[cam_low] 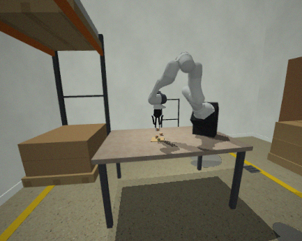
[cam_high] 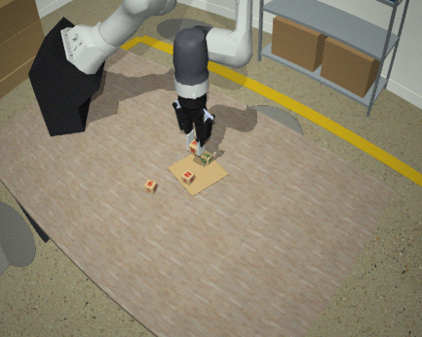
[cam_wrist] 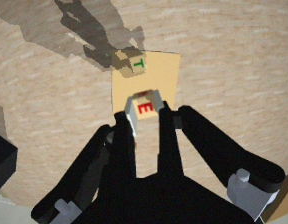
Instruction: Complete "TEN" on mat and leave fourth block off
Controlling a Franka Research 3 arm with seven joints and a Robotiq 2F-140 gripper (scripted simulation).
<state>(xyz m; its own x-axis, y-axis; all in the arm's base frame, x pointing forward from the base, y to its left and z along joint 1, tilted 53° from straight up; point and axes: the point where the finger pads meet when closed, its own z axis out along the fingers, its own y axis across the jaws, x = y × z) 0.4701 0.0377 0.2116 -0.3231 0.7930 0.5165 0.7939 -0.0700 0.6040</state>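
Now: the tan mat 130 mm below my hand.
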